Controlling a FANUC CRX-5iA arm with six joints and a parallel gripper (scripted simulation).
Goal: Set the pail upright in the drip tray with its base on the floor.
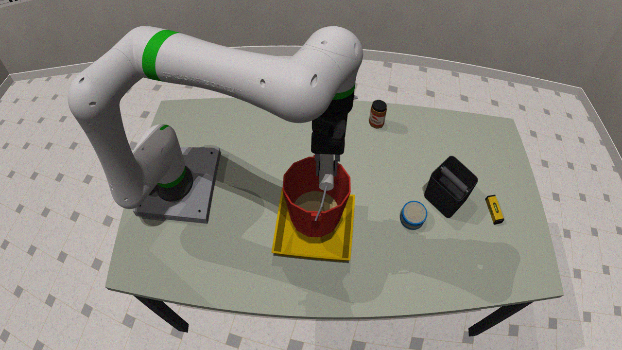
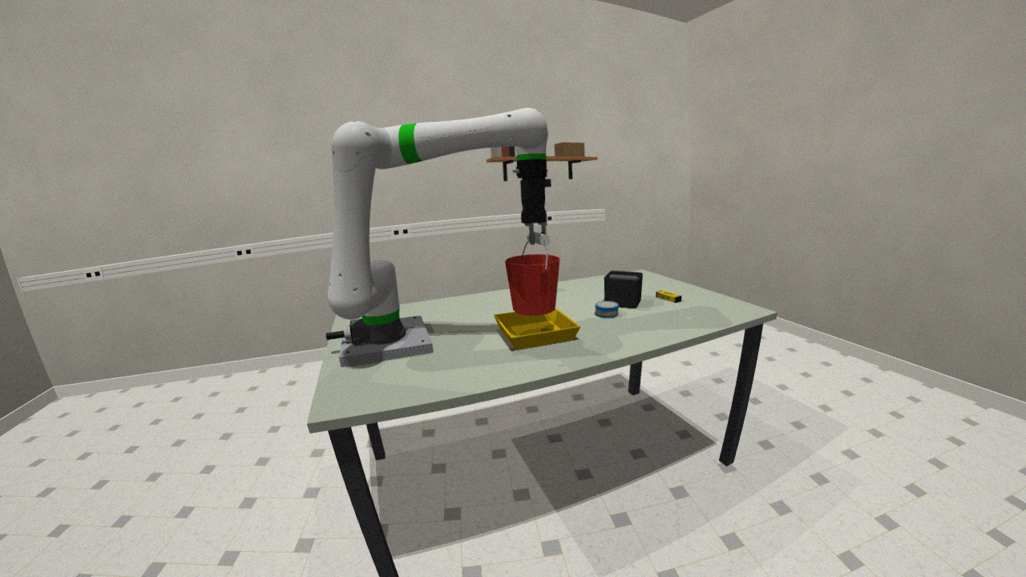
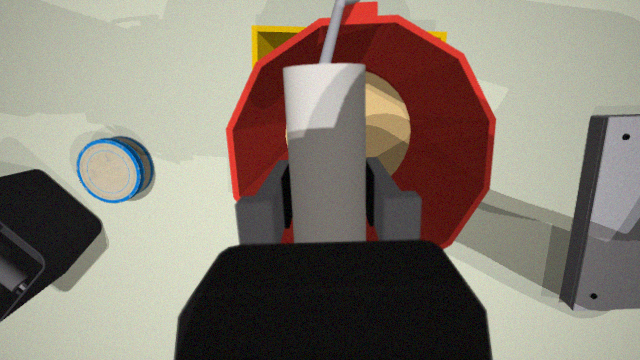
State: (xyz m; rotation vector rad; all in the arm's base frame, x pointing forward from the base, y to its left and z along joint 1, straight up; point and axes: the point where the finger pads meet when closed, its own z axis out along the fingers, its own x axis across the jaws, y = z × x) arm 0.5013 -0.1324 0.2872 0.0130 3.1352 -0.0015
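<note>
Right now my hand is 3 cm above the pail handle and 1 cm past it. The rest, counted from my hand: red pail (9 cm below, 1 cm behind); then yellow drip tray (30 cm below, 2 cm behind); then jar (46 cm to the left, 27 cm below, 20 cm ahead).
</note>
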